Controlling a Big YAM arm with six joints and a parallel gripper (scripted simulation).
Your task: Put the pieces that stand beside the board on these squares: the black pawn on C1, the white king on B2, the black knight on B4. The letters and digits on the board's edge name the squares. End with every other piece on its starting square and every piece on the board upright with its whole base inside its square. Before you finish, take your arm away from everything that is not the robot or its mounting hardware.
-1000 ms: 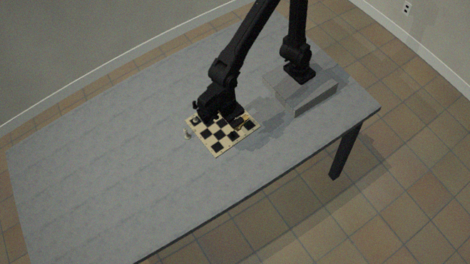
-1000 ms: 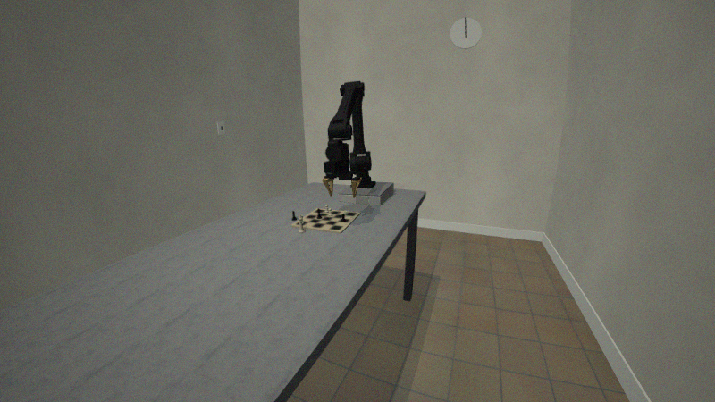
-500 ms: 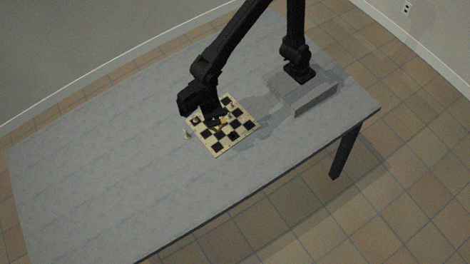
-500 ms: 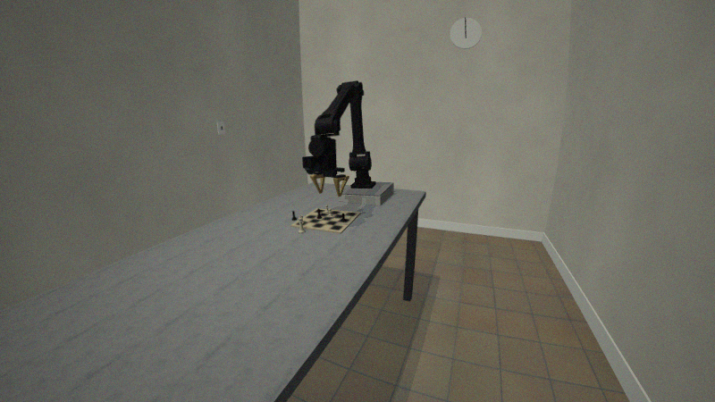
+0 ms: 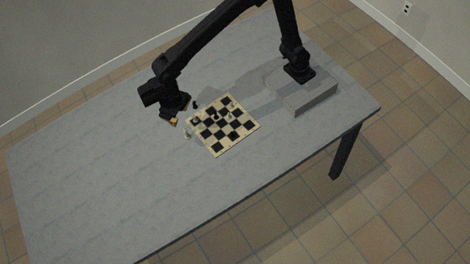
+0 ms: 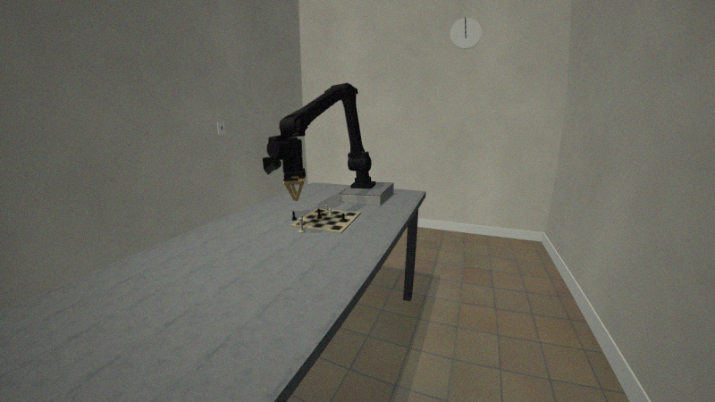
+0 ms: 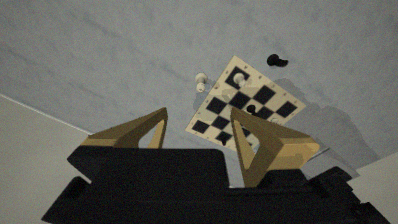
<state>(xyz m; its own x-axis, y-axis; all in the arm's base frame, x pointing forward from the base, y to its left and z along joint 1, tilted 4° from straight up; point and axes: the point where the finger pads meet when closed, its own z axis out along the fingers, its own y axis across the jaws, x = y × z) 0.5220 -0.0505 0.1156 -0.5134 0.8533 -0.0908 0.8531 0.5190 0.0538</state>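
Right now the white king is 110 mm below my hand. From my hand the other things lie so: chessboard 140 mm behind, 40 mm to the left, 140 mm below; then black pawn 140 mm behind, 110 mm to the left, 120 mm below; then black chess piece 140 mm behind, 110 mm below.
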